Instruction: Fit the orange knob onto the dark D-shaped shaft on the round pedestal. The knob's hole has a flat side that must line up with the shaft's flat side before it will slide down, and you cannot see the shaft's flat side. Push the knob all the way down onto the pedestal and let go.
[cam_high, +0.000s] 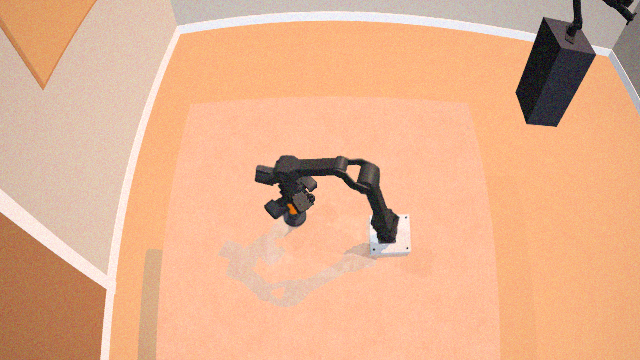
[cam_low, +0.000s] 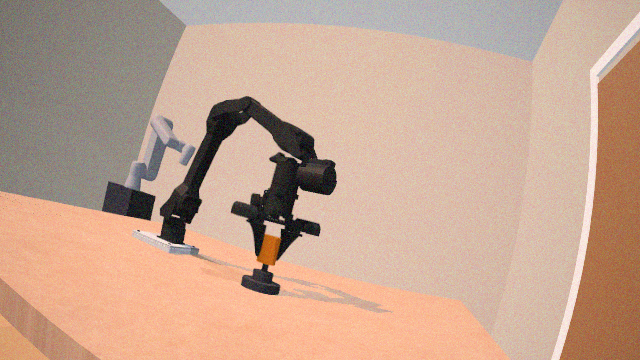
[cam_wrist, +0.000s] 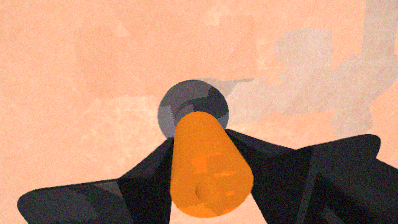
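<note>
The orange knob lies 2 cm above my gripper tip. The rest, counted from my gripper tip: round dark pedestal: 4 cm below.
</note>
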